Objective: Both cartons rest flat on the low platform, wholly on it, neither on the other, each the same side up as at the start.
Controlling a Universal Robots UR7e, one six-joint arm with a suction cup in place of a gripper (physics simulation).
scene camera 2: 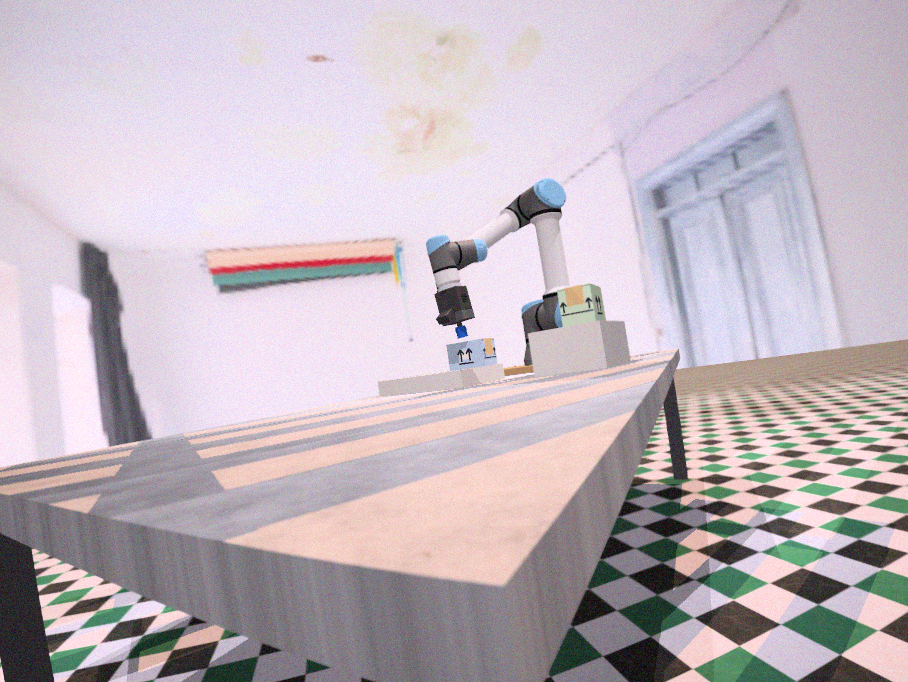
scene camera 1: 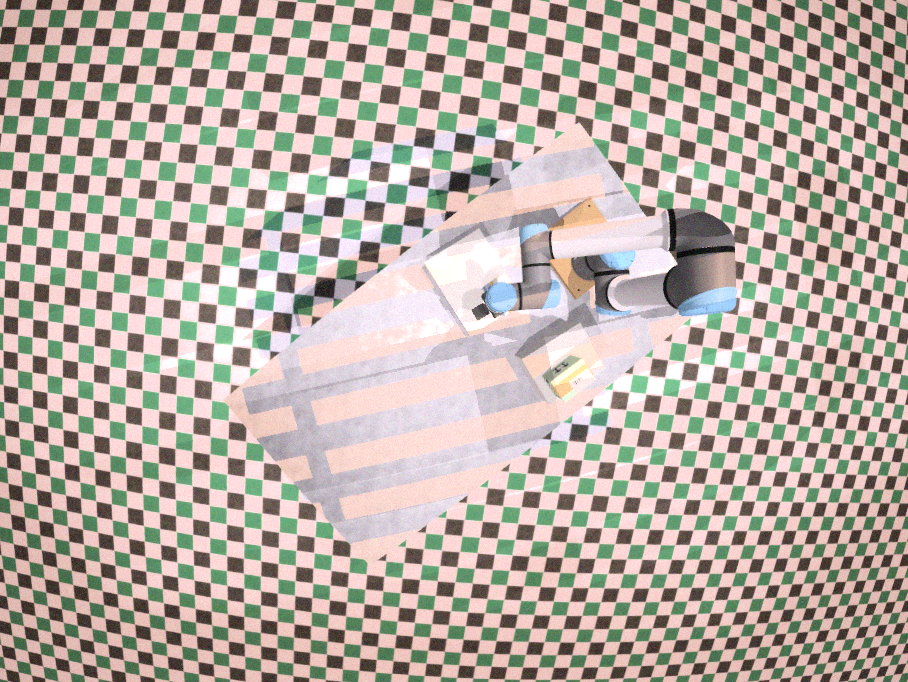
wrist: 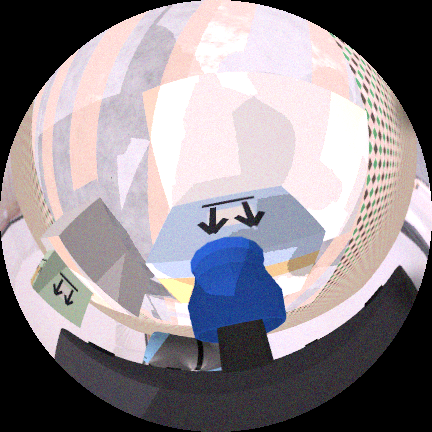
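Seen in the pictures: hand, tool point: (scene camera 2: 462, 337) (wrist: 227, 267); arm's base, link origin: (scene camera 1: 589, 261).
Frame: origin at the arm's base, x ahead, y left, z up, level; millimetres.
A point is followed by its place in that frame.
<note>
A light blue carton (scene camera 2: 472, 352) {y -36, x 417, z 70 mm} (wrist: 282, 233) {y -93, x 422, z 99 mm} with two black arrows stands on the low pale platform (scene camera 2: 418, 384) {y -147, x 555, z 0 mm} (wrist: 261, 132) {y -104, x 483, z 24 mm} (scene camera 1: 458, 268) {y -230, x 461, z 24 mm}, near the end closest to the robot base. My blue suction cup (scene camera 2: 460, 332) (wrist: 225, 257) (scene camera 1: 480, 311) {y -57, x 426, z 121 mm} hangs straight over this carton, just above its top, with nothing stuck to it. In the overhead view the arm hides the blue carton. A pale green carton (scene camera 2: 579, 305) {y 311, x 404, z 146 mm} (wrist: 62, 292) {y 252, x 344, z 151 mm} (scene camera 1: 564, 374) {y 261, x 356, z 199 mm} with arrows rests on top of a tall grey block (scene camera 2: 579, 347) {y 304, x 436, z 37 mm} (wrist: 96, 245) {y 166, x 373, z 40 mm}, beside the platform and away from the cup.
Platform and block stand at the far end of a long striped table (scene camera 1: 403, 410) {y 126, x 924, z -23 mm} (scene camera 2: 439, 513) {y 577, x 1375, z -24 mm}. The robot base (scene camera 1: 696, 275) is mounted at that end, over an orange plate (scene camera 1: 583, 217) {y -158, x -64, z 0 mm}. A checkered floor surrounds the table.
</note>
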